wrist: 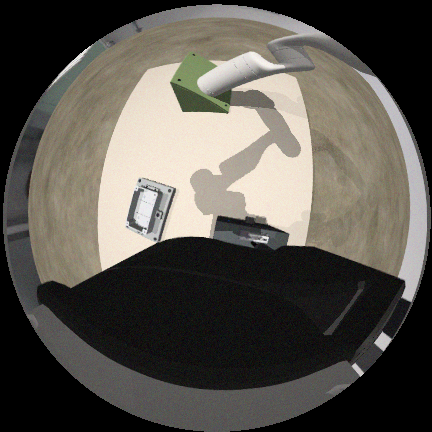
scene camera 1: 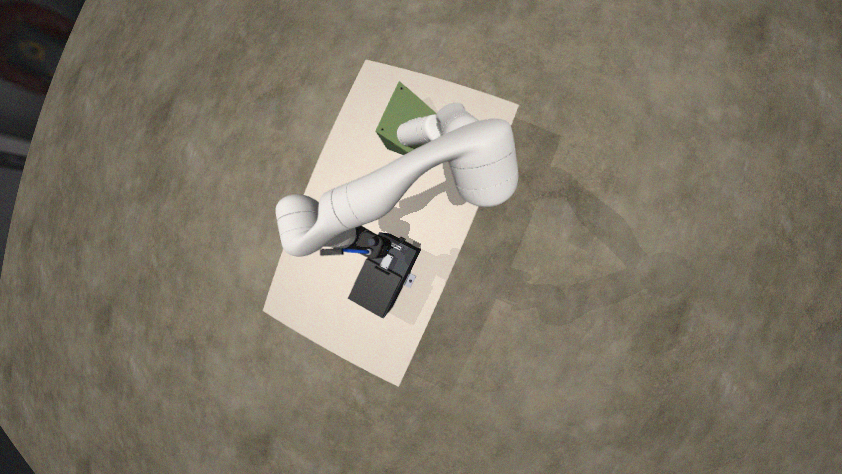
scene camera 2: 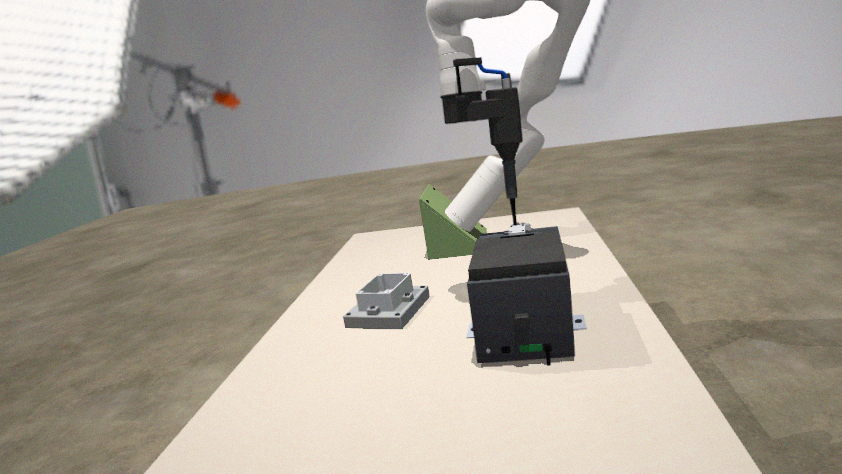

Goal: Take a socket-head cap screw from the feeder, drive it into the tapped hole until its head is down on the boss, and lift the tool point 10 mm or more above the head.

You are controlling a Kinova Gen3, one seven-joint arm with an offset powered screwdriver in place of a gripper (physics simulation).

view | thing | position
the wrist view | grey base plate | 167, 197
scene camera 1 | black screw feeder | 404, 260
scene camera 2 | black screw feeder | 546, 298
